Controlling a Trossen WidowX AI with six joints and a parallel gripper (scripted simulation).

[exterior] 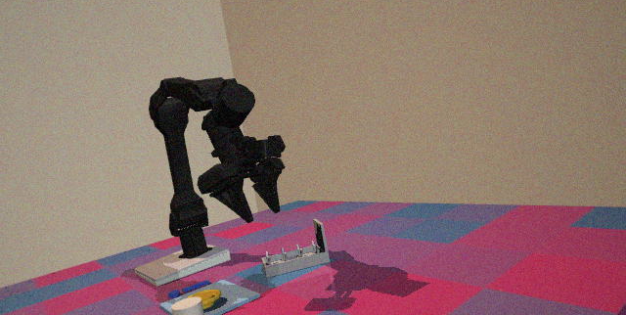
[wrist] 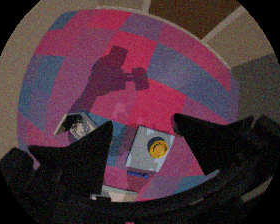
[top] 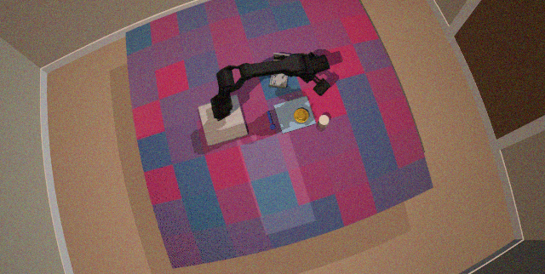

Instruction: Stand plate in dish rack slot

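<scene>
Now: the yellow plate 12 cm below my gripper tip, 10 cm behind it and 8 cm to the right of it. The rest, counted from my gripper tip: cream cup (15 cm to the right, 11 cm below, 3 cm behind); grey dish rack (14 cm to the left, 12 cm below, 9 cm behind); light blue square mat (14 cm below, 12 cm behind, 6 cm to the right).
</scene>
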